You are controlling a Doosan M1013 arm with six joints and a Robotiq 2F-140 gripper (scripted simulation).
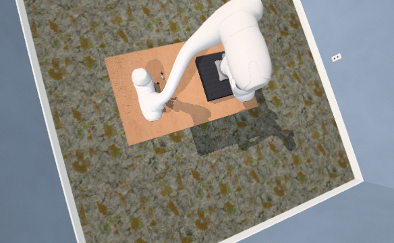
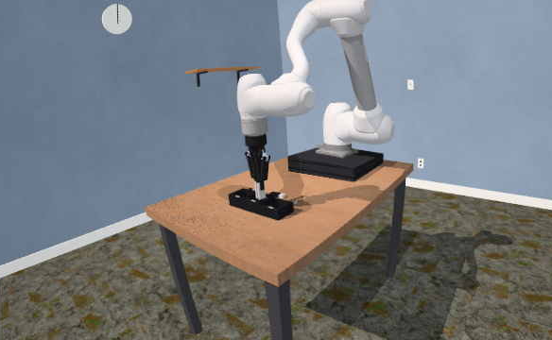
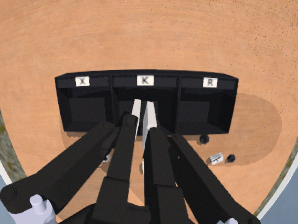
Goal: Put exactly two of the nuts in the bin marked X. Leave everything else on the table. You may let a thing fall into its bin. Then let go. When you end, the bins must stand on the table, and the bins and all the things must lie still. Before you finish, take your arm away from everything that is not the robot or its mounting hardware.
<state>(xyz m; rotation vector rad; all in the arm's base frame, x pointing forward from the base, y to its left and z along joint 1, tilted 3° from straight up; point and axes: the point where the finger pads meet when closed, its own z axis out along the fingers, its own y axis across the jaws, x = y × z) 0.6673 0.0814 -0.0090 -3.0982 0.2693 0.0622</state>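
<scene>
The black bin row is 1 cm ahead of my hand and 5 cm below it. From my hand the other things lie so: white piece (11 cm behind, 15 cm to the right, 7 cm below); pale nut (11 cm behind, 7 cm to the left, 7 cm below).
</scene>
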